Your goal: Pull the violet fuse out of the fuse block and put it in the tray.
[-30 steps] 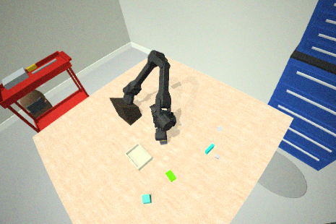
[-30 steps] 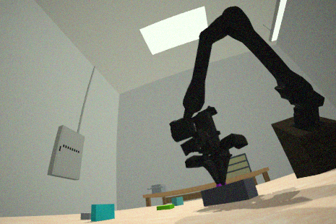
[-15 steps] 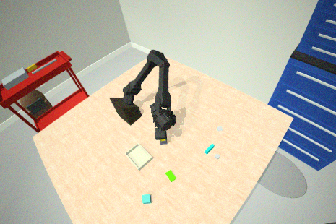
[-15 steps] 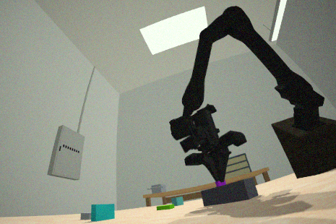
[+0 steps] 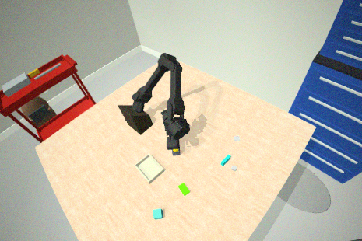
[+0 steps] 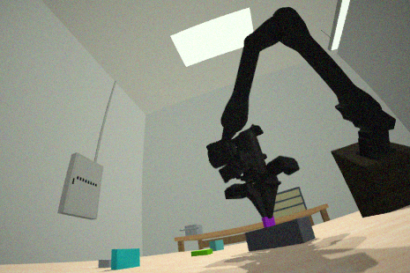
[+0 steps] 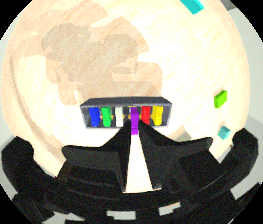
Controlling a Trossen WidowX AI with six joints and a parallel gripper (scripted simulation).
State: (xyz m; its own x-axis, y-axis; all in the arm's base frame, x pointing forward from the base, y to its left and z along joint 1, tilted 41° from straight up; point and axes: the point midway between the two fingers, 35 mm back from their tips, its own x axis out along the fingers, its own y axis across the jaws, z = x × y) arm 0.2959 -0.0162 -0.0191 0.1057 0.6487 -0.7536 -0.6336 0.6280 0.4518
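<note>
My gripper tip is now 40 mm past the tray, 190 mm to the left of it and 50 mm above it. Also, from my gripper tip: cyan bar (280 mm ahead, 60 mm to the left, 40 mm below); green block (180 mm ahead, 180 mm to the right, 50 mm below); violet fuse (10 mm below).
</note>
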